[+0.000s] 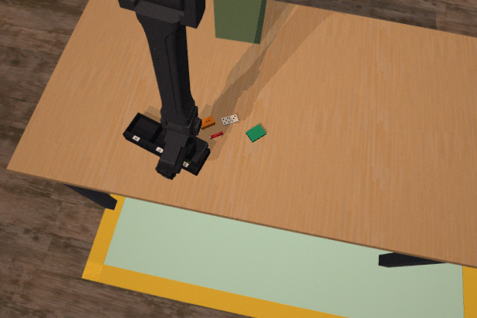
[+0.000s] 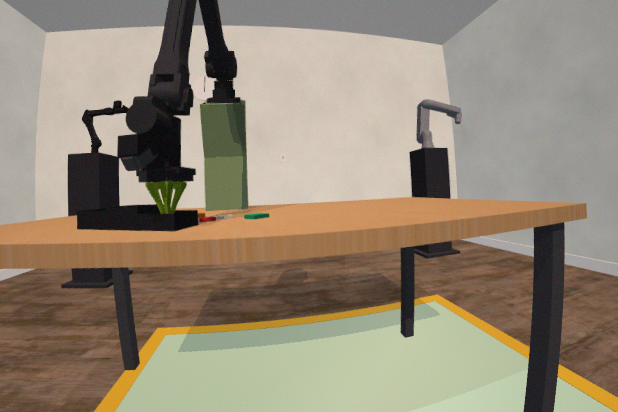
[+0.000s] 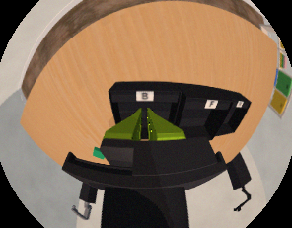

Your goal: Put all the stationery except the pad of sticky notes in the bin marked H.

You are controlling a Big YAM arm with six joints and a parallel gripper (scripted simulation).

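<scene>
My hand is 12 cm past the orange block, 2 cm above it and 1 cm to the right of it. Also, from my hand: green pad 17 cm to the left, 13 cm behind, 2 cm below; then white domino 15 cm behind, 8 cm to the left, 2 cm below; then red stick 9 cm behind, 5 cm to the left, 2 cm below.
</scene>
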